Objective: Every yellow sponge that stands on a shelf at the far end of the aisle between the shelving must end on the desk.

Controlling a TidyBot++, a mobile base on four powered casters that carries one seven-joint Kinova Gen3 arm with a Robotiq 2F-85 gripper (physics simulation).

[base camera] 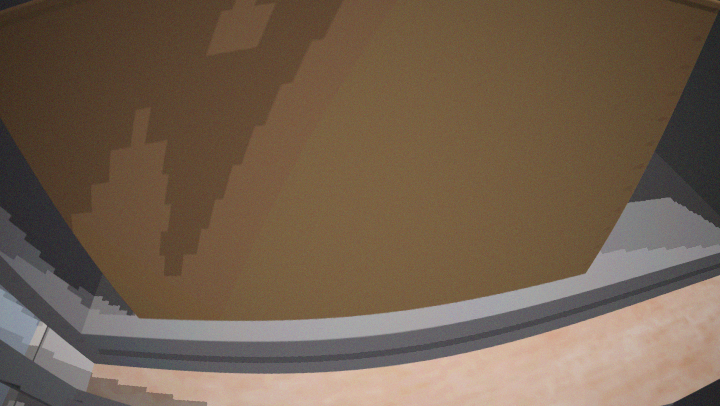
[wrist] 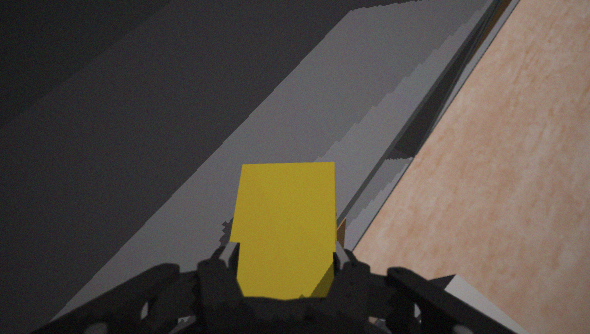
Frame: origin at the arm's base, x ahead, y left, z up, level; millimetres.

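Seen in the pictures: gripper, fingertip midpoint: [wrist: 284, 255].
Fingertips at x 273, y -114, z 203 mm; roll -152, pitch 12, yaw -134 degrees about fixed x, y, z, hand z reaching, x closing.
Observation:
Offsets run from my fingertips to a thing's top centre. "*": to the spot under its first point. Level surfaces: height alone.
A yellow sponge @[dx +2, dy -5, dz +21 mm] [wrist: 287, 210] is held between the two dark fingers of my gripper [wrist: 284, 255] at the bottom middle of the wrist view. My gripper is shut on it, and the sponge's far end sticks out past the fingertips. The sponge and the gripper do not show in the base camera view. A large brown panel @[* dx +2, dy +104, dz -365 mm] [base camera: 403, 151] fills most of the base camera view, with a jagged dark shadow on its left part. I cannot tell whether it is part of the desk. No shelf with sponges can be made out.
Grey wall-like surfaces [wrist: 280, 120] run slantwise across the wrist view, beside a light, pinkish mottled surface @[dz -600 mm] [wrist: 520, 165] at the right. A pale edge [wrist: 475, 302] shows at the lower right. In the base camera view, a long grey ledge [base camera: 302, 353] curves below the brown panel.

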